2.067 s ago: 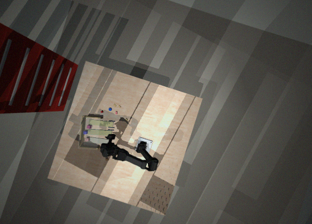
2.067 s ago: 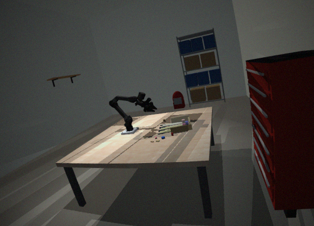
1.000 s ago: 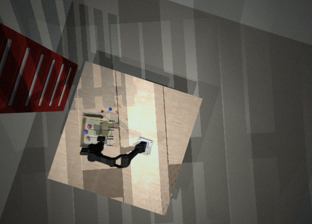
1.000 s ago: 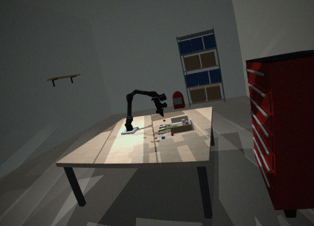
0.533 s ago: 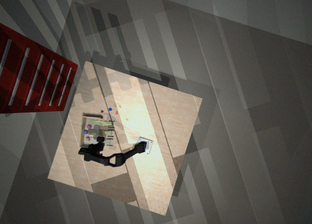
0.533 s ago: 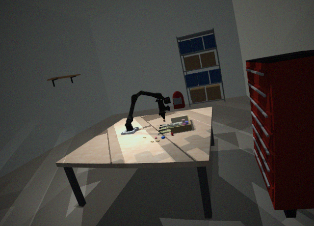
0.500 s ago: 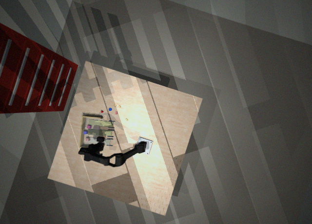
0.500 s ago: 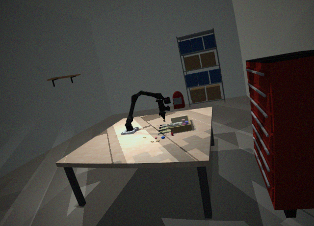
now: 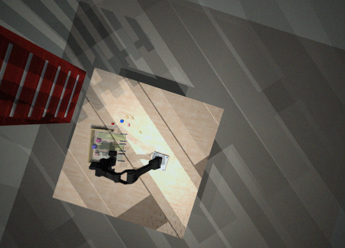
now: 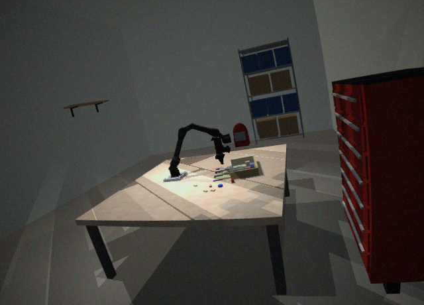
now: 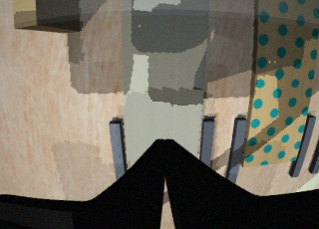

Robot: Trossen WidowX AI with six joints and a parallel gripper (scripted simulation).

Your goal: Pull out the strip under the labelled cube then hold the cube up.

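Now: gripper tip 90 mm short of the grey strip and 40 mm above it.
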